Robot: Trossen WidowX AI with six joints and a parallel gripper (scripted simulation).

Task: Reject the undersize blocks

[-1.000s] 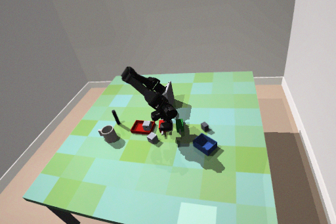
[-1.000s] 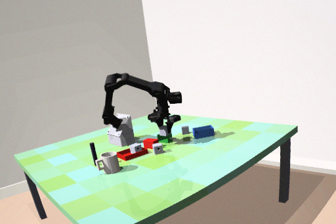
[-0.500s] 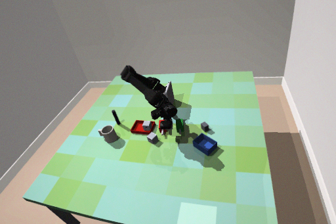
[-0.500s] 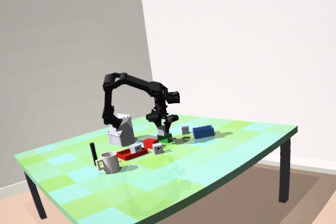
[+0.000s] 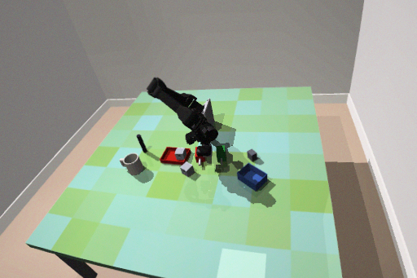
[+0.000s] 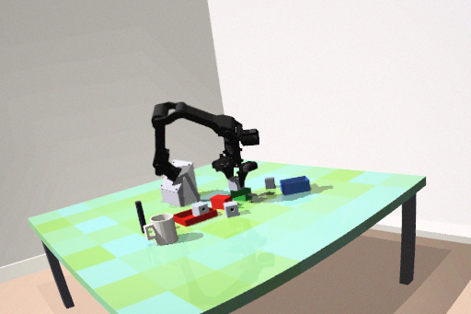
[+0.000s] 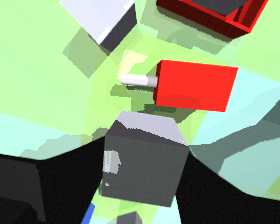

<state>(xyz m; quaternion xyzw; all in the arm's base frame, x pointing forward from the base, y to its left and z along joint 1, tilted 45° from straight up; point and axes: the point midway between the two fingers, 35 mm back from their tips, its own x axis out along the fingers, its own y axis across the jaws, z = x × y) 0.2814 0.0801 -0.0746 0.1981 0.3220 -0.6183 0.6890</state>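
My gripper tip is 200 mm to the left of the red reject tray, 70 mm above it and 20 mm past it. The rest, counted from my gripper tip: steel block 10 mm above; green GO gauge 60 mm to the left, 50 mm below, 20 mm behind; darker grey block 210 mm to the left, 50 mm below, 50 mm behind.
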